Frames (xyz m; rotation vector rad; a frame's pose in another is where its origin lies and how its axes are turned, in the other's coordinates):
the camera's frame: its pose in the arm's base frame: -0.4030 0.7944 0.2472 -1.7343 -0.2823 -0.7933
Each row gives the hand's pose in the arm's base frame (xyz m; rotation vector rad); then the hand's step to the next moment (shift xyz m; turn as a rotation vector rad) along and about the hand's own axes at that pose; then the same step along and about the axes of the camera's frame.
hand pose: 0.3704 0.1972 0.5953 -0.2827 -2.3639 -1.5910
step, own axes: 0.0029 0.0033 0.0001 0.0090 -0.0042 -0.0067
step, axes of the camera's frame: 0.0009 -0.0043 0.0002 -0.0040 -0.0039 -0.0106
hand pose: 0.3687 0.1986 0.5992 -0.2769 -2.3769 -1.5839
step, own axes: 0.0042 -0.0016 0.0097 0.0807 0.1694 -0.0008
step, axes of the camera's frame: -0.0082 -0.0031 0.0061 0.0793 -0.1674 0.0300
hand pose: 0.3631 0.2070 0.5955 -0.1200 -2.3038 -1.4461
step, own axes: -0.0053 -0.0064 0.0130 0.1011 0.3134 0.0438
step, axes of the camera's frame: -0.0104 0.0059 0.0097 0.1368 -0.2804 0.1141
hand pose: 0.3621 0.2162 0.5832 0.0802 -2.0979 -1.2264
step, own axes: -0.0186 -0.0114 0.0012 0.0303 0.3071 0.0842
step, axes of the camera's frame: -0.0051 0.0199 0.0076 0.1113 -0.2397 0.1802
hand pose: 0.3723 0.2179 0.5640 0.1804 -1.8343 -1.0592
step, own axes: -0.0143 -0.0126 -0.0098 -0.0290 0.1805 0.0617
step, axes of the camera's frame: -0.0014 0.0214 0.0009 0.0483 -0.1179 0.1449
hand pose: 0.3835 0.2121 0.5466 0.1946 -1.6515 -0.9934
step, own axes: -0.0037 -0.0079 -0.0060 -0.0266 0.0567 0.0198
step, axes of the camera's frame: -0.0013 0.0101 -0.0030 0.0091 -0.0276 0.0589
